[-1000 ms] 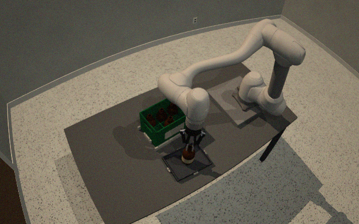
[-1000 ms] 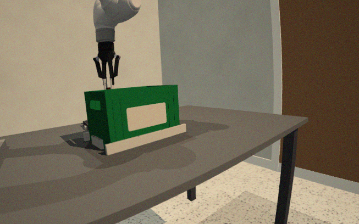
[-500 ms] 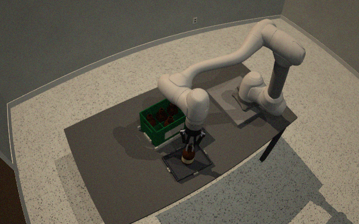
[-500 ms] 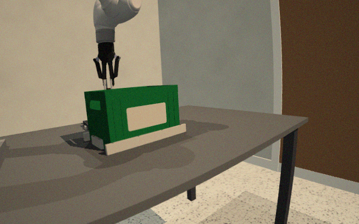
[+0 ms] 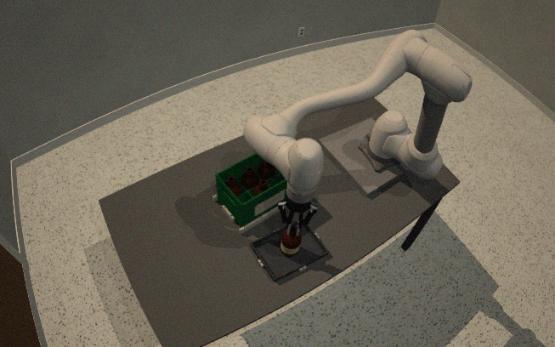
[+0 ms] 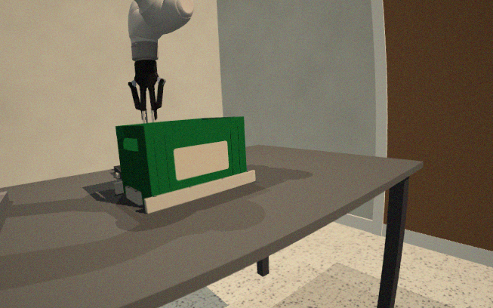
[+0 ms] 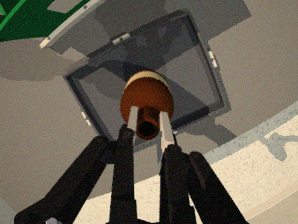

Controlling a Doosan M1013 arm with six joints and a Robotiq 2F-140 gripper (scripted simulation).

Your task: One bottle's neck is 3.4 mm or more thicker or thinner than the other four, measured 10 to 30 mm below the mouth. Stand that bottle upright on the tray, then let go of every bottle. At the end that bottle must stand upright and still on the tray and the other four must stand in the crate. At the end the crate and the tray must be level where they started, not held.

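Now: the bottle 9 cm below my hand. Also, from my hand: crate 28 cm to the right, 10 cm below, 3 cm ahead; then black tray 17 cm below.
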